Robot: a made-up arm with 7 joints.
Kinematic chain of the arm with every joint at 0, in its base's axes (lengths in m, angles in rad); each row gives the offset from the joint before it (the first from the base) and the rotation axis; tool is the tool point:
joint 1: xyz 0 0.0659 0 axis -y
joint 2: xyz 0 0.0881 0 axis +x
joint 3: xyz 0 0 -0.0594 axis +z
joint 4: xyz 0 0 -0.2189 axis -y
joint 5: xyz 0 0 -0.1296 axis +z
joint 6: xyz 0 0 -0.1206 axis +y
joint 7: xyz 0 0 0 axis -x
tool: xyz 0 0 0
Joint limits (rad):
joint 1: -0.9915..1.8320
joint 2: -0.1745..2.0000
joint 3: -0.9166..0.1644
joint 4: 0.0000..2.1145
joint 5: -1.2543..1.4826
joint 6: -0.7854..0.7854
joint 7: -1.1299..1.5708
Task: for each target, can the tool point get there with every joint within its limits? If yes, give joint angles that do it. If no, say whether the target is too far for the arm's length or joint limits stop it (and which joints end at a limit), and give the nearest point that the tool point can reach.
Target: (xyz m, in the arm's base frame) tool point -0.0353 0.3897 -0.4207
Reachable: yes | joints -0.4626 0.7597 -0.5660 0.8323 -0.8227 0.0891 0.7328
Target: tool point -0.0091 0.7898 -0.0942
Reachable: no: too far | nearest point -0.0075 0.6767 -0.0774 | short by 0.114 m
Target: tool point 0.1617 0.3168 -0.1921
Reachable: yes | joints -0.4890 1.1004 -0.0416 1.9419 1.0023 0.0495 1.2064
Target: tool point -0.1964 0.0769 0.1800
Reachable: no: joint limits stop it (at a limit: joint 1, joint 2, joint 3, joint 4) | nearest point -0.1452 0.2748 0.1798 | short by 0.204 m
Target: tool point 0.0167 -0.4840 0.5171
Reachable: no: too far | nearest point 0.1852 -0.0835 0.2139 | short by 0.530 m
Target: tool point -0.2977 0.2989 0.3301
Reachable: no: joint limits stop it (at a limit: joint 2, joint 3) | nearest point -0.1882 0.3593 0.2087 | short by 0.174 m
